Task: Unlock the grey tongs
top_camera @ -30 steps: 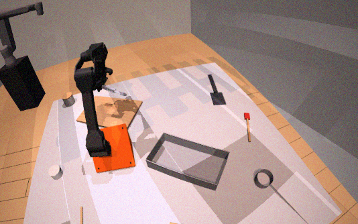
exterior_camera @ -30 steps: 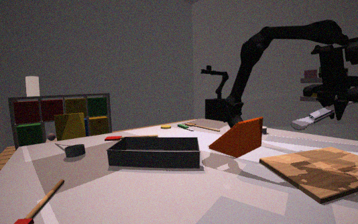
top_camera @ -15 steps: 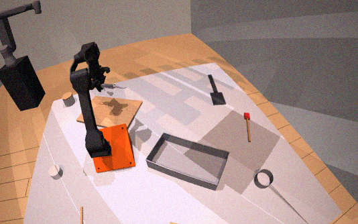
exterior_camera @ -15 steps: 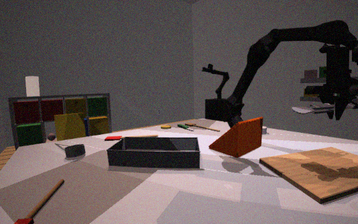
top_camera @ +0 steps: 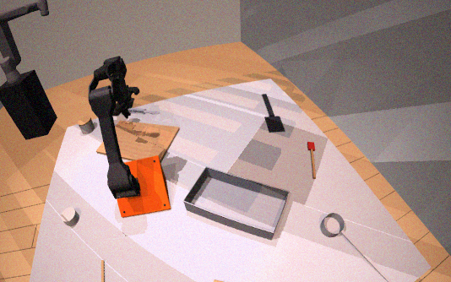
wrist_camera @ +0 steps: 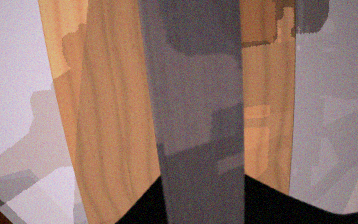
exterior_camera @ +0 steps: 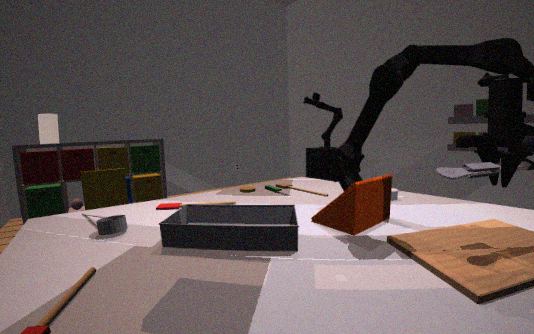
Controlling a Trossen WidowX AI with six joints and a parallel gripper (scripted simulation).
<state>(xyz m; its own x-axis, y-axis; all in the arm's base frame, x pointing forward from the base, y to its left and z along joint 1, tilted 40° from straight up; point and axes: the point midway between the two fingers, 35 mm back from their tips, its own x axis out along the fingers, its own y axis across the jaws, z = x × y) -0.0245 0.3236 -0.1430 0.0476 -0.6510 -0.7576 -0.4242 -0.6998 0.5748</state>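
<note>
The wooden board is 13 cm below my gripper tip. From my gripper tip the other things lie so: roasting tin (37 cm ahead, 44 cm to the right, 11 cm below); black spatula (66 cm ahead, 3 cm to the left, 14 cm below).
</note>
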